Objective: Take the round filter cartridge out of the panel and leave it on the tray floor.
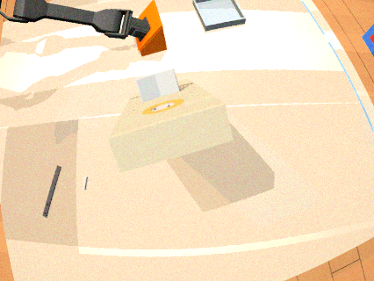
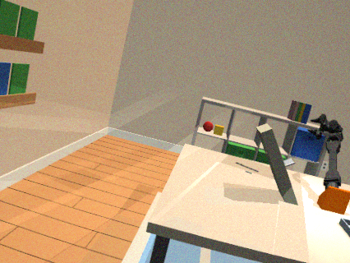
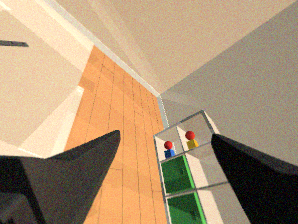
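Right now my gripper tip is 63 cm to the right of the round filter cartridge, 40 cm short of it and 10 cm above it. From my gripper tip the other things lie so: small pin 41 cm ahead, 34 cm below, 33 cm to the left; blue-grey tray 93 cm to the left, 34 cm below, 3 cm behind; service panel 63 cm to the left, 35 cm ahead, 17 cm below.
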